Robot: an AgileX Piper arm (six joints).
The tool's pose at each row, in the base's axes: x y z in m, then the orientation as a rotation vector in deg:
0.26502 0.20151 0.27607 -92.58 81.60 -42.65
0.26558 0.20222 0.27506 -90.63 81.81 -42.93
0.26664 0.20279 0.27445 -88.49 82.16 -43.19
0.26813 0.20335 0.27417 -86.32 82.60 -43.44
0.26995 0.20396 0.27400 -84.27 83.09 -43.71
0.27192 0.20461 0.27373 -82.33 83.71 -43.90
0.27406 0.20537 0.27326 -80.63 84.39 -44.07
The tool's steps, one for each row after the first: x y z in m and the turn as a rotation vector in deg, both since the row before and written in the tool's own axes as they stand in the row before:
-0.00050 0.00061 0.00110 1.27 0.20 1.15
-0.00032 0.00005 0.00131 1.31 0.28 1.33
-0.00029 -0.00040 0.00154 1.27 0.35 1.39
-0.00033 -0.00059 0.00180 1.16 0.42 1.32
-0.00036 -0.00052 0.00199 0.99 0.47 1.33
-0.00044 -0.00035 0.00225 0.79 0.52 1.21

